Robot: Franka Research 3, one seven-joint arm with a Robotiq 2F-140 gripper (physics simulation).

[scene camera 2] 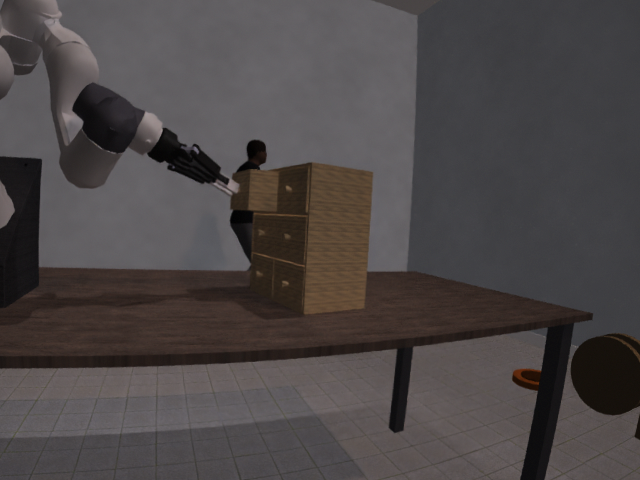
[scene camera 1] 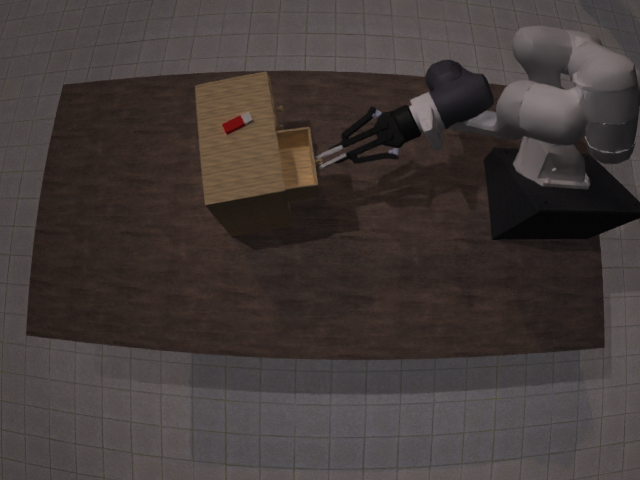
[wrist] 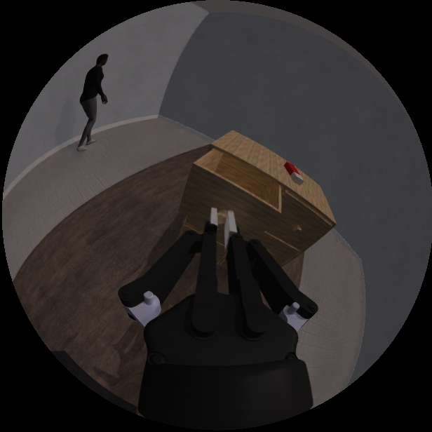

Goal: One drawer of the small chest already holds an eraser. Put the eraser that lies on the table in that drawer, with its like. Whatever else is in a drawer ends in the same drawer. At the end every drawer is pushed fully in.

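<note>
The small wooden chest (scene camera 1: 237, 170) (scene camera 2: 338, 237) (wrist: 265, 164) stands on the table. Its top-row drawer (scene camera 1: 299, 165) (scene camera 2: 263, 191) (wrist: 200, 192), on the left in the wrist view, is pulled well out. Bare wood shows inside it in scene camera 1, and no item is visible in the part that shows. My gripper (scene camera 1: 318, 161) (scene camera 2: 236, 189) (wrist: 220, 217) is shut on this drawer's knob, tilted down toward the drawer front. A red and white eraser (scene camera 1: 237, 122) (wrist: 293, 172) lies on top of the chest, beyond the closed drawer. The other drawers visible in scene camera 2 look closed.
The closed top drawer beside the open one has a small knob (scene camera 2: 288, 188) (wrist: 297, 228). The dark table (scene camera 1: 361, 289) (scene camera 2: 180, 330) carries the black robot base (scene camera 1: 532, 224) at the far right in scene camera 1. A person (scene camera 2: 255, 150) (wrist: 92, 87) stands beyond the table.
</note>
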